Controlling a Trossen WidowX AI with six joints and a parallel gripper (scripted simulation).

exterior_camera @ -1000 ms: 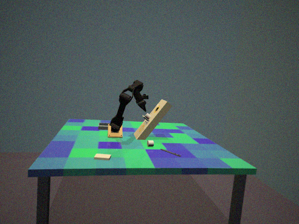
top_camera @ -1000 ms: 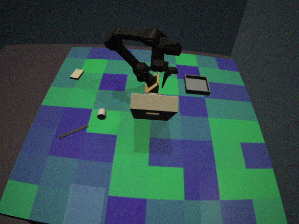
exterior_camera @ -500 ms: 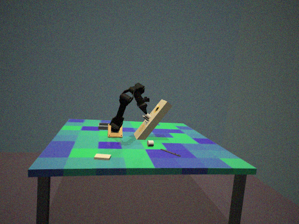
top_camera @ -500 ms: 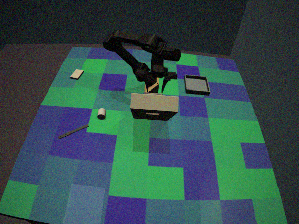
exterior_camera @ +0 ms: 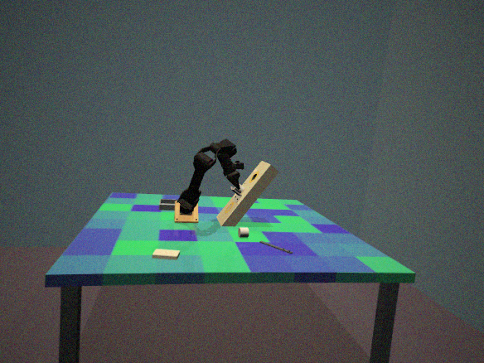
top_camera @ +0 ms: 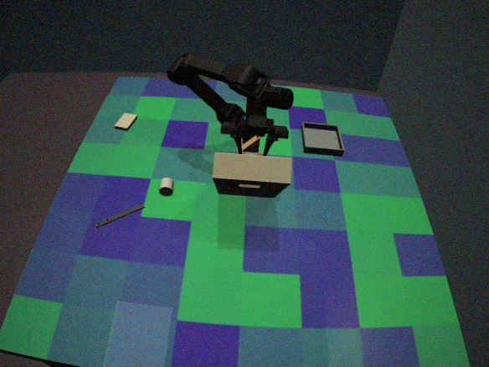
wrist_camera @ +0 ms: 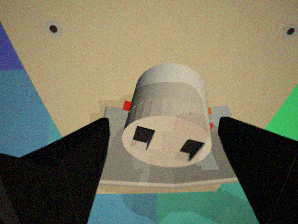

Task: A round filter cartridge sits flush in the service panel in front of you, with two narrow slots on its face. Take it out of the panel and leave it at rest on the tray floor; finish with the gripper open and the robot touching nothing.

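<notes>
The beige round filter cartridge lies right at my gripper tip. Round my gripper tip: flat beige block: 500 mm to the right, 360 mm behind, 180 mm below; beige service panel: 50 mm ahead, 20 mm below, 10 mm to the right; dark-walled tray: 330 mm behind, 280 mm to the left, 170 mm below.
</notes>
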